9 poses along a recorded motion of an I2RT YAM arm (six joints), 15 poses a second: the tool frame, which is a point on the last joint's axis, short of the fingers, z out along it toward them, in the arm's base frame.
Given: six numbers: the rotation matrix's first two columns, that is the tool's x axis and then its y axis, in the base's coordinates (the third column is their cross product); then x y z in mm.
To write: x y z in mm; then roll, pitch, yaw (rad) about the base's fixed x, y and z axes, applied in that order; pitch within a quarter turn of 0, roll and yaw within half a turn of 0. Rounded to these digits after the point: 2 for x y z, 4 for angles.
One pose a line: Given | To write
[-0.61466 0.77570 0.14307 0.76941 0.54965 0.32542 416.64 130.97 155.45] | [416.64 130.97 155.45 2.8066 -0.1436 2.2409]
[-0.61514 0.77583 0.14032 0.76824 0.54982 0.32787 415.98 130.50 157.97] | [415.98 130.50 157.97 2.8041 -0.1408 2.2412]
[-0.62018 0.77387 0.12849 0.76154 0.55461 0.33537 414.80 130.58 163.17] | [414.80 130.58 163.17 2.7966 -0.1288 2.2464]
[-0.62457 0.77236 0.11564 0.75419 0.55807 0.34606 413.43 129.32 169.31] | [413.43 129.32 169.31 2.7857 -0.1159 2.2508]
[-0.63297 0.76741 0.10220 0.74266 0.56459 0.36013 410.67 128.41 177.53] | [410.67 128.41 177.53 2.7712 -0.1024 2.2605]
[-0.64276 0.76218 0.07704 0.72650 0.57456 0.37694 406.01 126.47 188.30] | [406.01 126.47 188.30 2.7539 -0.0771 2.2714]
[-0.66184 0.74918 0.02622 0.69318 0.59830 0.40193 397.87 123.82 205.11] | [397.87 123.82 205.11 2.7278 -0.0262 2.2944]
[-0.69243 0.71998 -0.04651 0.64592 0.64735 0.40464 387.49 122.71 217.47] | [387.49 122.71 217.47 2.7245 0.0465 2.3367]
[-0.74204 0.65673 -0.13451 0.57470 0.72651 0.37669 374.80 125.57 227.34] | [374.80 125.57 227.34 2.7516 0.1349 2.4171]
